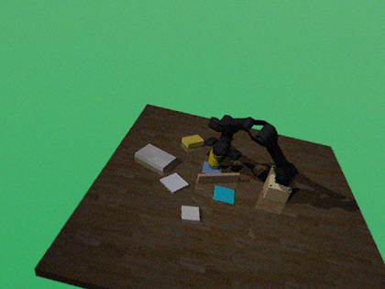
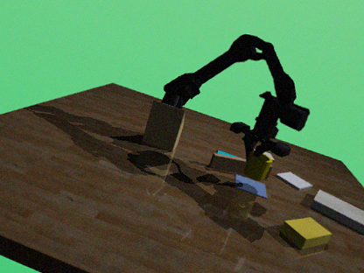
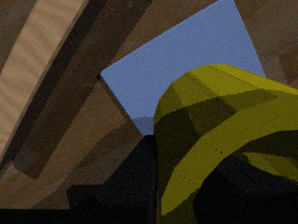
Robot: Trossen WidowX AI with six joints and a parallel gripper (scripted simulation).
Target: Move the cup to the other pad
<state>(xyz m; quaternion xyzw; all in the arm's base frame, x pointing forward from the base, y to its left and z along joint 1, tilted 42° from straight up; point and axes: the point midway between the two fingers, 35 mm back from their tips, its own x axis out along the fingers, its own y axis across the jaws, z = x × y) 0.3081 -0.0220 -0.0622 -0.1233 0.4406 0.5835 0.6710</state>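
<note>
Now: the cyan pad 160 mm to the left of my gripper tip, 70 mm below it and 60 mm behind it. The rest, counted from my gripper tip: yellow cup (20 mm to the right, 20 mm ahead).
</note>
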